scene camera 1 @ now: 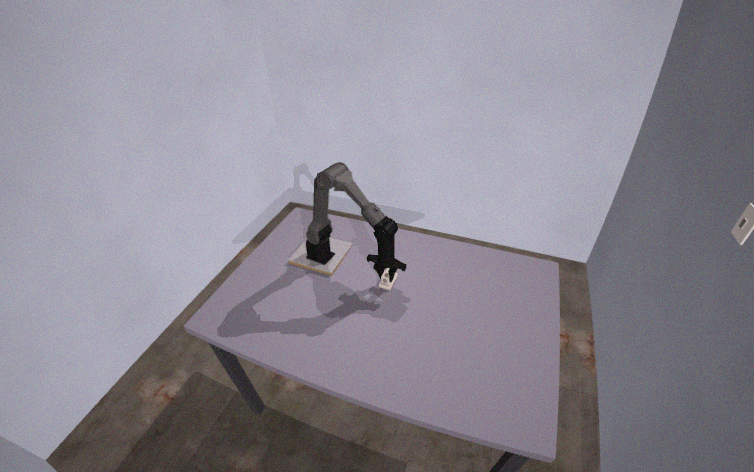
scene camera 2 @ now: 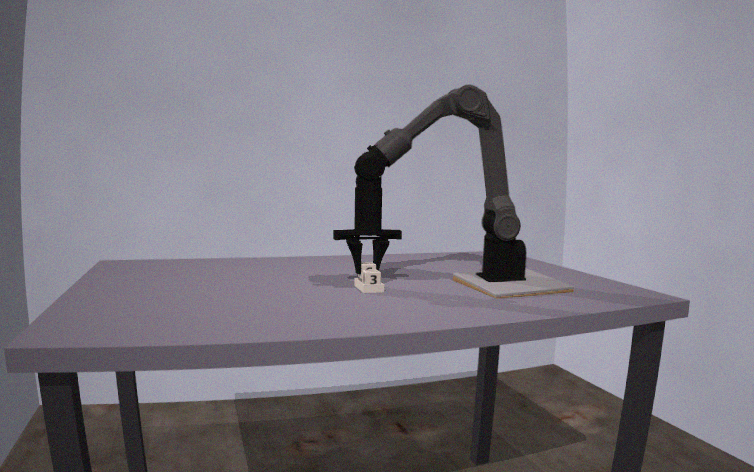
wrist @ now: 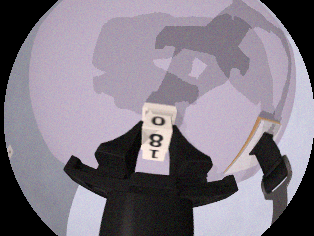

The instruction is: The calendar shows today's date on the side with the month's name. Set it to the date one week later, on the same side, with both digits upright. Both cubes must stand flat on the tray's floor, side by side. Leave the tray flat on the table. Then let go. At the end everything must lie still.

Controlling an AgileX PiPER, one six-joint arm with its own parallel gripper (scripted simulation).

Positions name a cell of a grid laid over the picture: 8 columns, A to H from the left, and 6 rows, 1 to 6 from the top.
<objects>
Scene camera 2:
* my gripper: D4
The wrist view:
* my gripper: E4
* cream cube: E4
</objects>
